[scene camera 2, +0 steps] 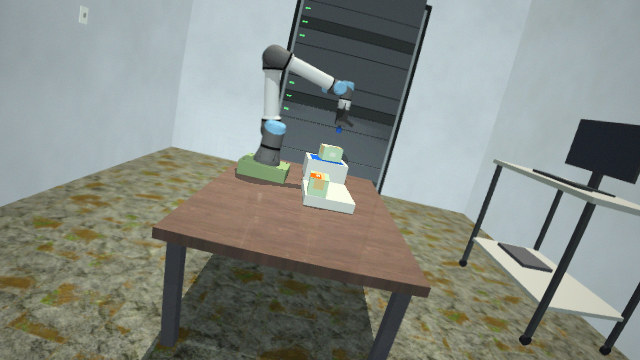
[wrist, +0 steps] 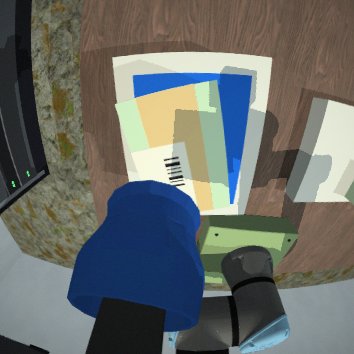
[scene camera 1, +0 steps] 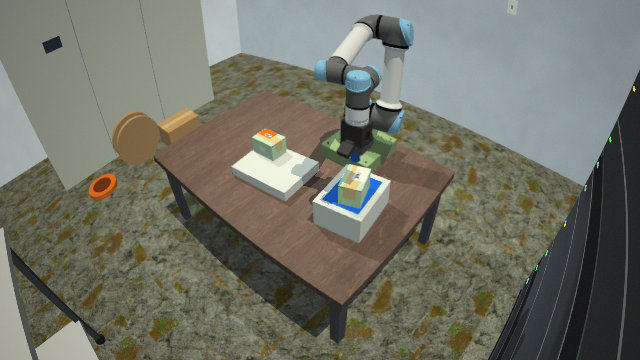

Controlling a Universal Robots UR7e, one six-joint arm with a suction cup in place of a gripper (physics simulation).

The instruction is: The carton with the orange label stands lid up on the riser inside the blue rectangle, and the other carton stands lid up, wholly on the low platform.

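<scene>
The carton with the orange label (scene camera 1: 270, 146) (scene camera 2: 318, 185) stands label up at one edge of the low white platform (scene camera 1: 257, 172) (scene camera 2: 332, 203) (wrist: 336, 130); I cannot tell whether it overhangs. The other carton (scene camera 1: 353, 189) (scene camera 2: 331, 153) (wrist: 172, 132), with a white barcode label on top, stands on the white riser (scene camera 1: 334, 220) (scene camera 2: 339, 174) (wrist: 192, 59), turned slightly, over part of the blue rectangle (scene camera 1: 373, 188) (scene camera 2: 316, 158) (wrist: 240, 105). My suction cup (scene camera 1: 354, 158) (scene camera 2: 339, 130) (wrist: 152, 192) is open, holds nothing and hangs above this carton. In the wrist view it hides part of the carton's top.
The arm's green base (scene camera 1: 332, 147) (scene camera 2: 262, 170) (wrist: 250, 235) stands on the wooden table (scene camera 1: 220, 185) (scene camera 2: 280, 225) (wrist: 200, 25) beside the platform and riser. A dark rack (scene camera 1: 575, 250) (scene camera 2: 360, 65) and a cart with a monitor (scene camera 2: 605, 150) stand off the table.
</scene>
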